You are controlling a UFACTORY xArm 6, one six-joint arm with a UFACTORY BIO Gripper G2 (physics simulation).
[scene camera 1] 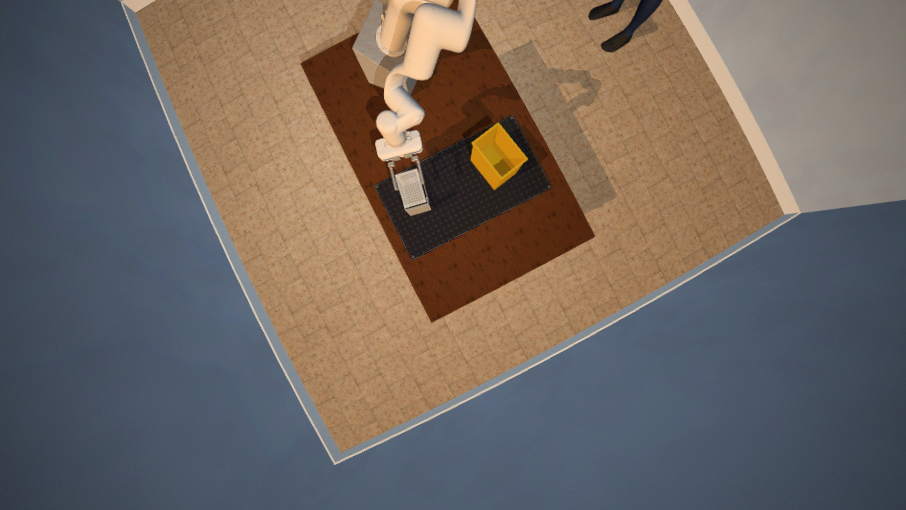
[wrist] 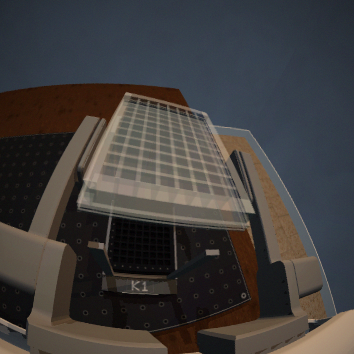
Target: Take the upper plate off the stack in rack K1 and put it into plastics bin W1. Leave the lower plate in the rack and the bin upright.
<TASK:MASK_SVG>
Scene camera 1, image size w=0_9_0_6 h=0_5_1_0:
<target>my gripper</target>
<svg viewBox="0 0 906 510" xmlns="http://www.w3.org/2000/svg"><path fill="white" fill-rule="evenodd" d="M417 130L410 131L405 144L399 148L391 147L385 138L376 140L375 145L379 158L382 161L392 160L392 162L388 163L388 167L391 171L395 190L399 190L393 172L393 167L395 167L394 161L401 160L401 157L405 157L405 159L411 157L412 162L417 161L421 184L425 183L418 155L413 156L413 154L423 151L421 136Z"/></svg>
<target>yellow plastics bin W1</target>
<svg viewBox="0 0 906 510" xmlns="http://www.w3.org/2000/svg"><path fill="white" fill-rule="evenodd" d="M499 122L471 143L473 145L471 162L494 190L515 175L522 164L528 160Z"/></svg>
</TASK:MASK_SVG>
